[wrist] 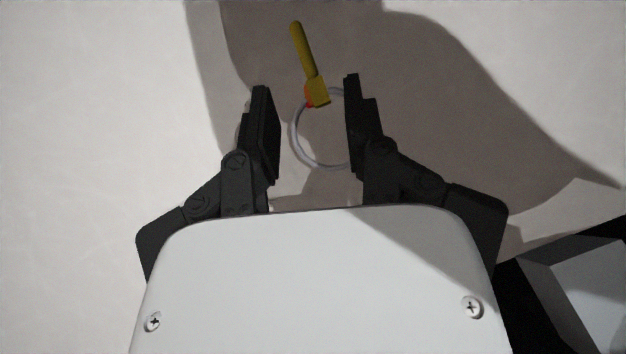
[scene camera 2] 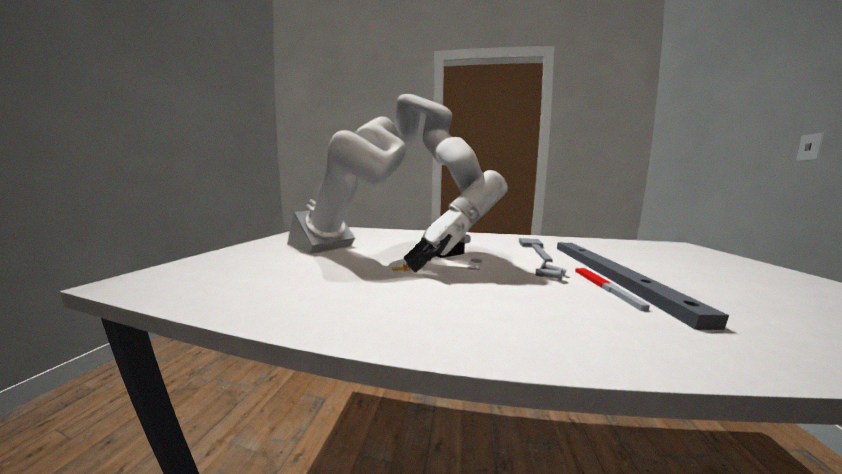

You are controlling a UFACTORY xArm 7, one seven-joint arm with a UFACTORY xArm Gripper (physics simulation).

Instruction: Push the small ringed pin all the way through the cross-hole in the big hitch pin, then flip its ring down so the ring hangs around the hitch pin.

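Where they show: gripper, fingertip midpoint: (wrist: 309, 101) (scene camera 2: 408, 265); arm's base, link origin: (scene camera 2: 325, 224).
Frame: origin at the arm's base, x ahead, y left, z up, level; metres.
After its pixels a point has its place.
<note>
The small ringed pin (scene camera 2: 400, 268) {x 0.310, y -0.142, z -0.070 m} (wrist: 304, 50) {x 0.304, y -0.143, z -0.067 m} has a yellow shaft, a square yellow head and an orange-red spot beside the head. It lies at the gripper's tip in the scene view. In the wrist view its shaft points up past the fingertips, and its grey ring (wrist: 294, 131) {x 0.345, y -0.133, z -0.068 m} shows between the fingers, with its right edge hidden behind the right finger. My gripper (scene camera 2: 414, 264) {x 0.327, y -0.130, z -0.063 m} (wrist: 309, 101) {x 0.327, y -0.130, z -0.063 m} is partly open and empty, tilted low over the table. I cannot tell for certain which grey part is the big hitch pin; a grey jointed piece (scene camera 2: 550, 271) {x 0.651, y -0.102, z -0.058 m} lies right of the gripper.
A black block (scene camera 2: 453, 250) {x 0.415, y 0.031, z -0.061 m} stands behind the gripper. Small flat round pieces (scene camera 2: 474, 267) {x 0.481, y -0.079, z -0.074 m} lie right of it. Farther right are a red-and-grey bar (scene camera 2: 592, 277) {x 0.746, y -0.095, z -0.067 m} and a long dark beam with holes (scene camera 2: 665, 297) {x 0.817, y -0.216, z -0.053 m}. The white table (scene camera 2: 353, 317) {x 0.309, y -0.359, z -0.077 m} has its front edge toward the camera.
</note>
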